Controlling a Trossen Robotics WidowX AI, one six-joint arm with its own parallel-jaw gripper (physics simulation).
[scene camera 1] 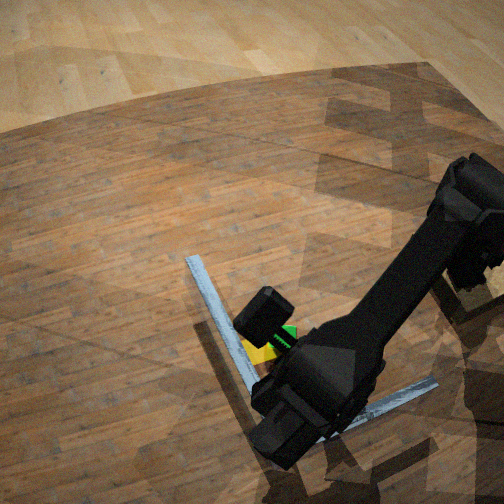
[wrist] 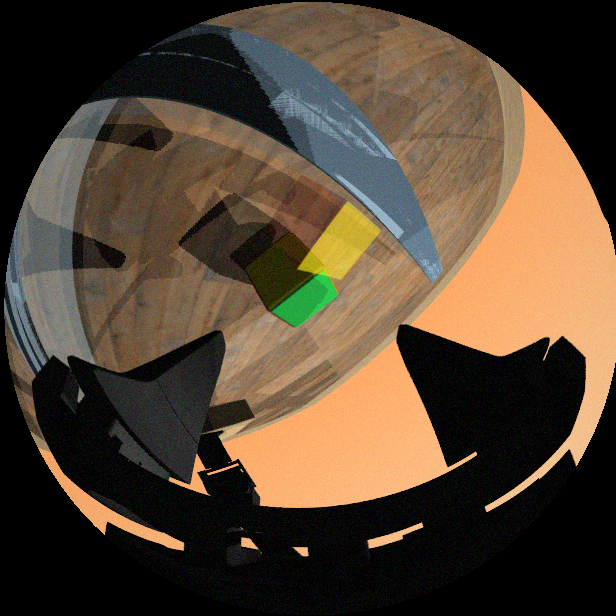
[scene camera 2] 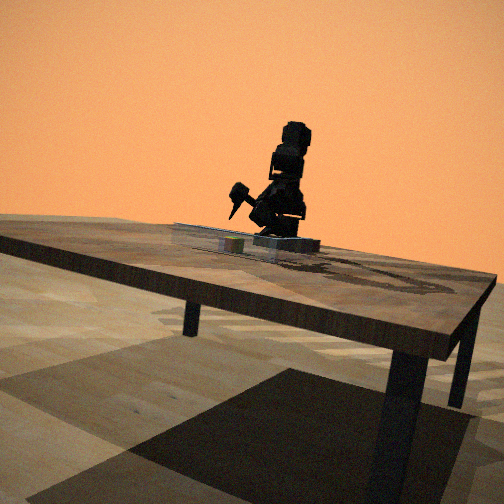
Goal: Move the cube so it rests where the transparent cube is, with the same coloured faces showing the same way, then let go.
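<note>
The cube [wrist: 300, 285] lies on the wooden table, showing a green face and a dark face. A yellow face [wrist: 342, 242] joins it, overlapping the transparent cube; I cannot tell solid from transparent there. In scene camera 1 the cube [scene camera 1: 272, 345] shows yellow and green, mostly hidden behind the gripper. In scene camera 2 it [scene camera 2: 233, 243] sits small beside the arm. My gripper [wrist: 320, 390] is open and empty, its two fingers hanging above and short of the cube. It also shows in scene camera 1 [scene camera 1: 266, 322].
A grey L-shaped metal rail [scene camera 1: 222, 318] lies on the table, one leg left of the cube, the other [scene camera 1: 400, 402] running right under the arm. The rail shows as a curved band in the wrist view [wrist: 340, 140]. The table edge is near in scene camera 2.
</note>
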